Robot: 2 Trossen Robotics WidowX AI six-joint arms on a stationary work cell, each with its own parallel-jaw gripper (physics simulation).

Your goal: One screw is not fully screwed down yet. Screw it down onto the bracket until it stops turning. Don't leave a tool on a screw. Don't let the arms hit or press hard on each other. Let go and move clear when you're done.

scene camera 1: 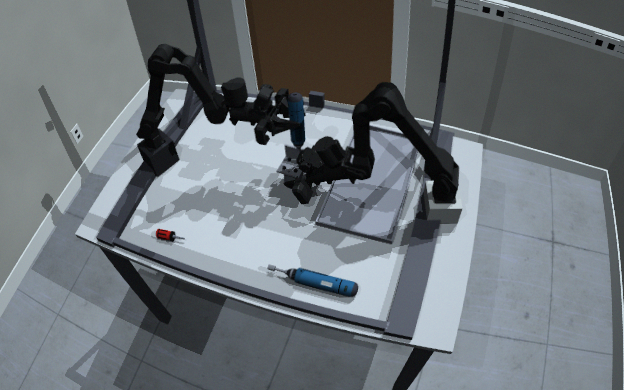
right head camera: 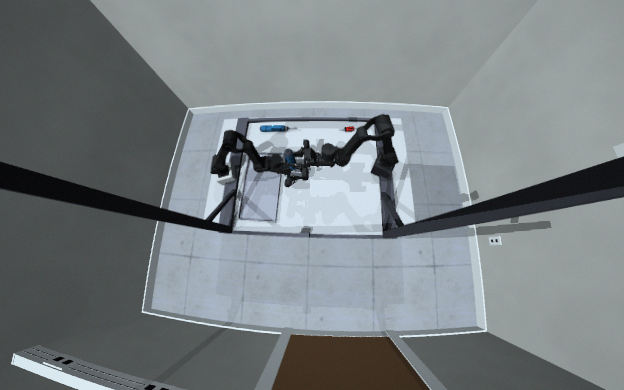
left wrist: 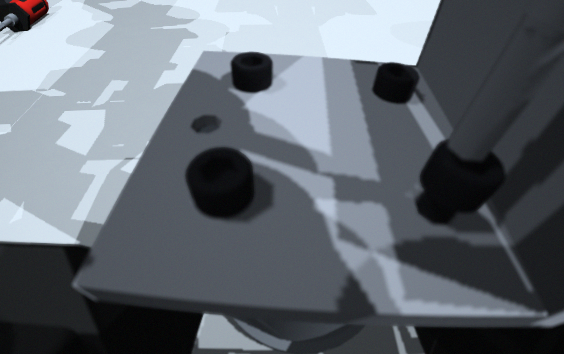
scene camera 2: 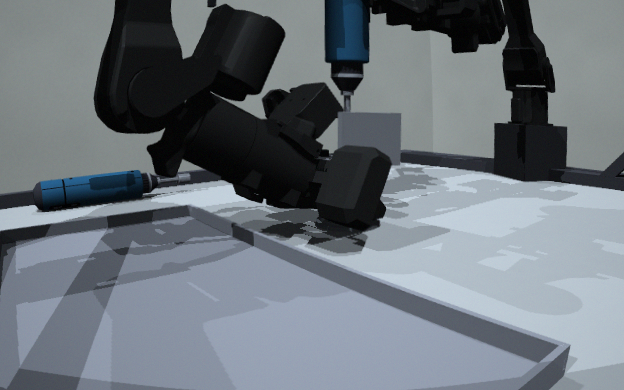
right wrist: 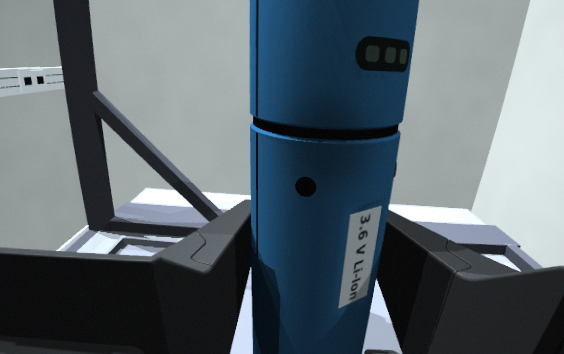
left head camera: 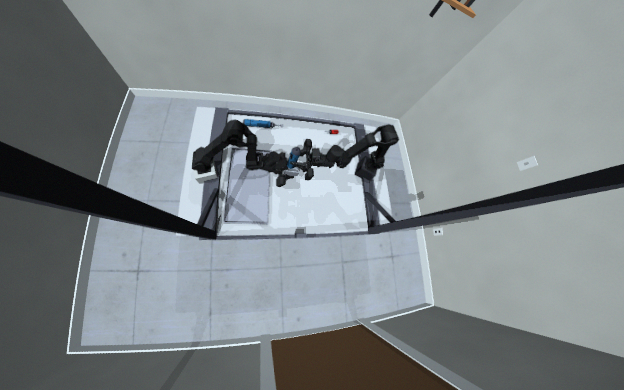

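Pixels of known places: left gripper, fingertip midpoint: [scene camera 1: 288, 176]; right gripper, fingertip midpoint: [scene camera 1: 302, 119] [right head camera: 287, 159] [right wrist: 310, 213] [left head camera: 289, 158]; left arm's base, link origin: [scene camera 1: 444, 194] [right head camera: 223, 171] [left head camera: 203, 167]; right arm's base, link origin: [scene camera 1: 154, 142] [right head camera: 386, 162] [scene camera 2: 530, 124] [left head camera: 370, 165].
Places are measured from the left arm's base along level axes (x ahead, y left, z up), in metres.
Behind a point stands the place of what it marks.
Note:
The grey bracket [scene camera 1: 291, 151] {y -0.145, x 0.436, z 0.019 m} [scene camera 2: 370, 132] {y -0.145, x 0.417, z 0.019 m} [left wrist: 280, 270] has a flat plate and an upright plate. In the left wrist view three screws [left wrist: 251, 72] {y -0.101, x 0.450, z 0.000 m} [left wrist: 395, 82] {y -0.132, x 0.439, z -0.001 m} [left wrist: 220, 182] {y -0.089, x 0.422, z -0.002 m} sit low on it. A fourth screw [left wrist: 461, 175] stands higher and tilted, part of its shank showing, with a bit [left wrist: 495, 100] at its head. My left gripper [scene camera 1: 298, 172] {y -0.116, x 0.451, z -0.059 m} [scene camera 2: 336, 150] is shut on the bracket, held above the table; the contact is hidden. My right gripper [scene camera 1: 295, 121] {y -0.124, x 0.392, z 0.163 m} [right wrist: 310, 213] {y -0.124, x 0.392, z 0.163 m} is shut on an upright blue power screwdriver [scene camera 1: 297, 107] {y -0.112, x 0.402, z 0.217 m} [scene camera 2: 347, 32] {y -0.138, x 0.393, z 0.109 m} [right wrist: 320, 165] {y -0.138, x 0.427, z 0.193 m}, bit downward.
A second blue power screwdriver [left head camera: 257, 123] {y 0.229, x 0.329, z -0.037 m} [scene camera 1: 320, 282] {y 0.249, x 0.343, z -0.036 m} [scene camera 2: 90, 190] {y 0.223, x 0.323, z -0.050 m} and a red screwdriver [left head camera: 334, 132] {y 0.094, x 0.800, z -0.050 m} [scene camera 1: 164, 234] {y 0.110, x 0.800, z -0.046 m} [left wrist: 32, 12] {y 0.091, x 0.789, z -0.059 m} lie along one table edge. A shallow grey tray [scene camera 1: 355, 234] {y 0.082, x 0.254, z -0.070 m} [scene camera 2: 400, 287] {y -0.251, x 0.267, z -0.057 m} lies below the left arm. The two grippers are close together.

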